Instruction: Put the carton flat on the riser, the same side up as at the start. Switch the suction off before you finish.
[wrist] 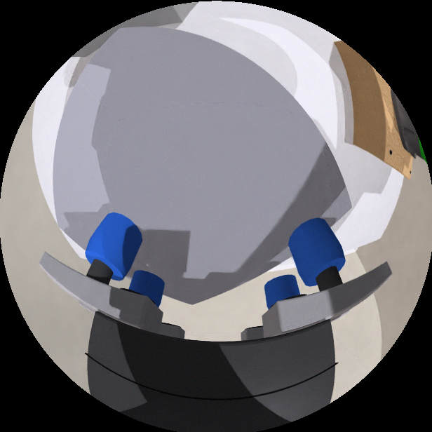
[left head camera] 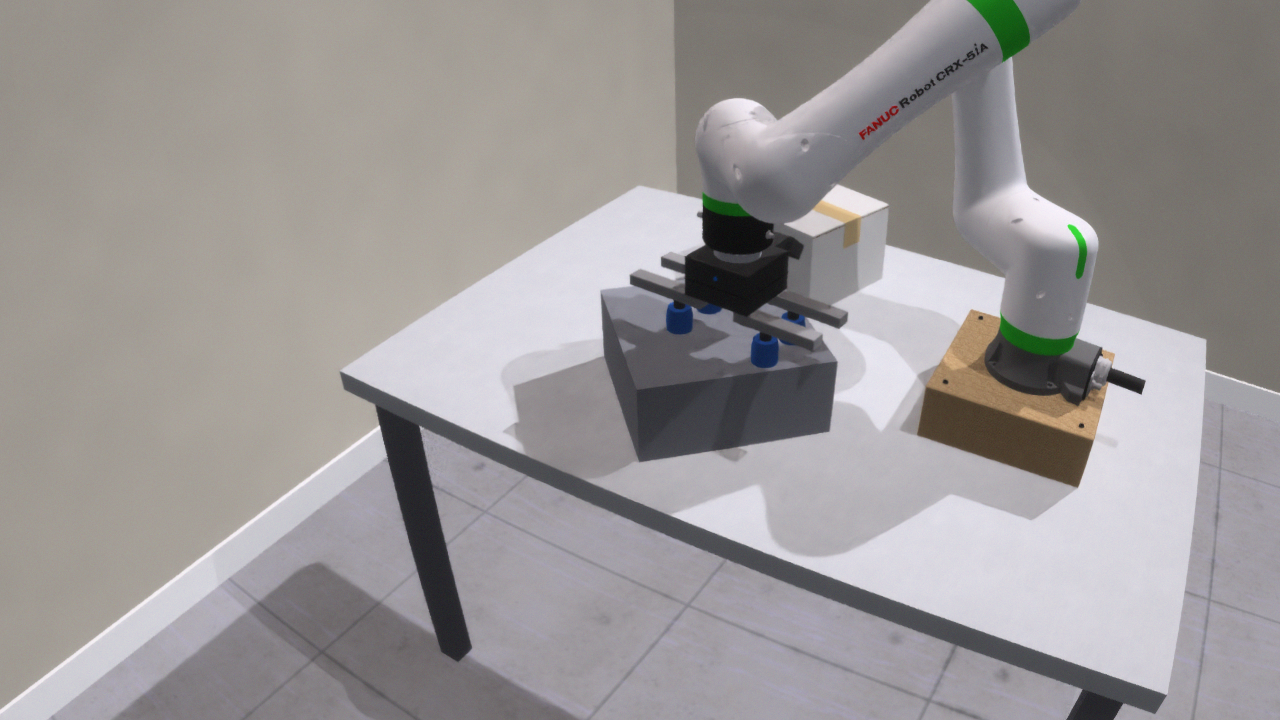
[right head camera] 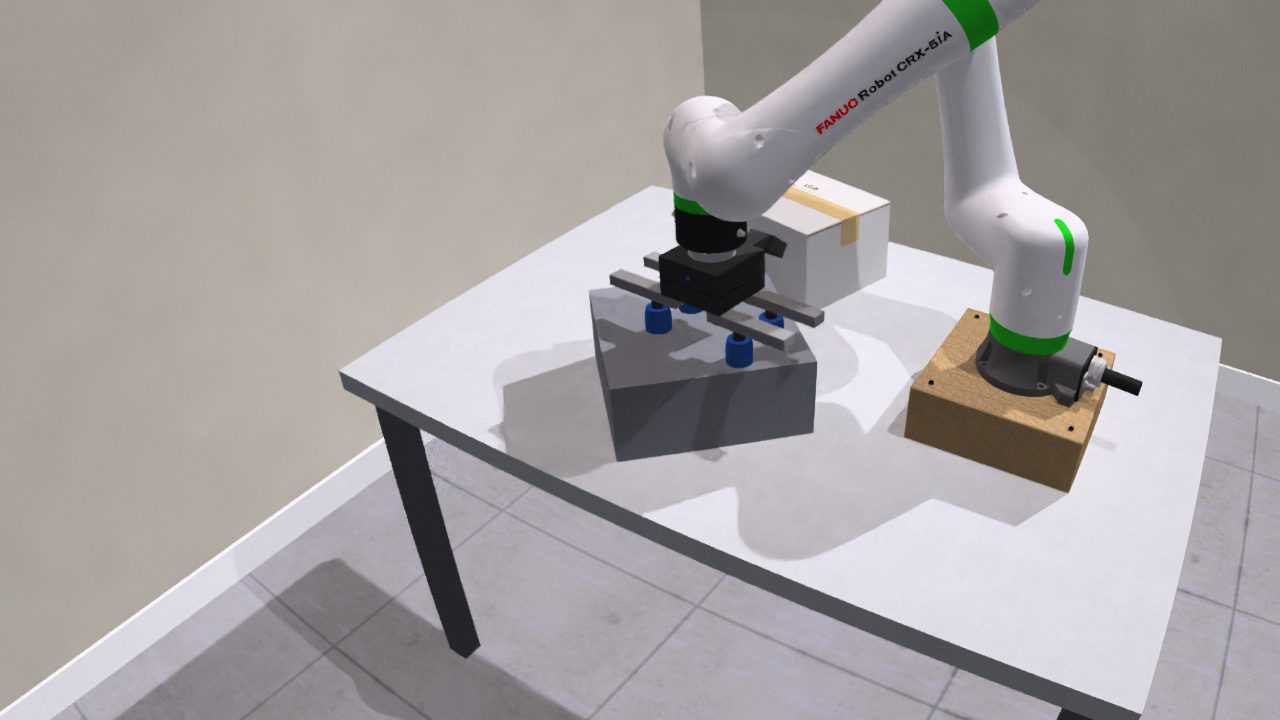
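Note:
The white carton [left head camera: 861, 261] [right head camera: 850, 255], with tan tape over its top and side, stands on the table behind my gripper. The arm and tool hide part of it. It does not clearly show in the wrist view. The riser, a dark grey block [left head camera: 733, 413] [right head camera: 711, 417] [wrist: 200, 150], stands in front of the carton, turned at an angle. My gripper [left head camera: 736, 326] [right head camera: 714, 324] [wrist: 215, 267], with four blue suction cups, points down over the riser's top and carries nothing. The cups are very close to that top; I cannot tell whether they touch it.
The arm's base is bolted to a brown wooden block [left head camera: 998, 437] [right head camera: 984, 440] [wrist: 369, 107] right of the riser. The light grey table [left head camera: 1074, 573] [right head camera: 1056, 591] has its front edge in front of the riser. Walls stand behind and to the left.

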